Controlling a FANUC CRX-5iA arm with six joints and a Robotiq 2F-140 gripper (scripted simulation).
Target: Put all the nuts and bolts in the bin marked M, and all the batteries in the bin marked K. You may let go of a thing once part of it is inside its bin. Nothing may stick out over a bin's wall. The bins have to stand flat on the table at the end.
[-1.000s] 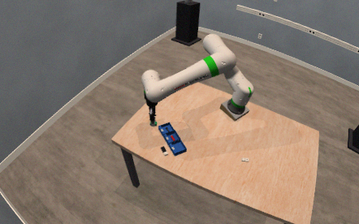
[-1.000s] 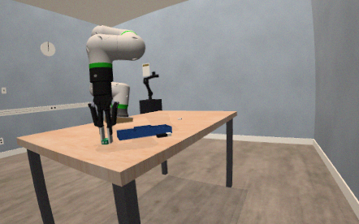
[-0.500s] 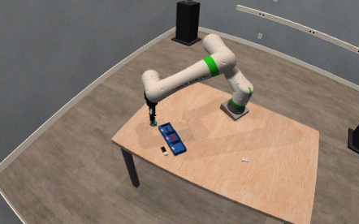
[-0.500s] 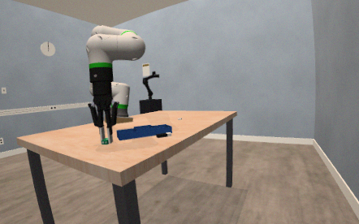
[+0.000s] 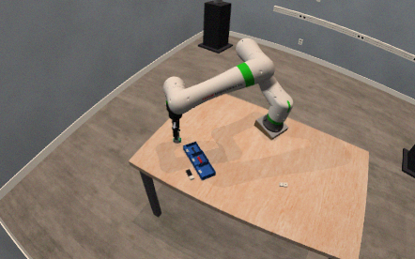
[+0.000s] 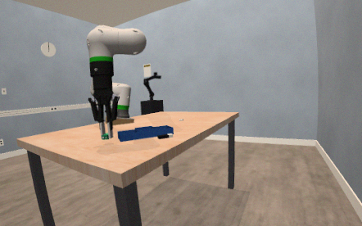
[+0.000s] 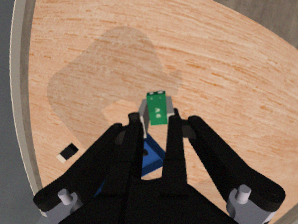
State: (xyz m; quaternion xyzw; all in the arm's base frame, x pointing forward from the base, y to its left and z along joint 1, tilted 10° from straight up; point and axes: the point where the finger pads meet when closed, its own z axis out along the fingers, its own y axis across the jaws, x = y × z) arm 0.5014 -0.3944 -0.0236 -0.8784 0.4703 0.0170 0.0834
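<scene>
Right now the joined blue bins is 19 cm to the left of my hand, 4 cm below it and 3 cm ahead of it. The rest, counted from my hand: red battery 19 cm to the left, 5 cm below, 2 cm ahead; then green battery 3 cm below, 1 cm to the right, 1 cm ahead; then small dark bolt 11 cm to the left, 5 cm below, 2 cm behind.
</scene>
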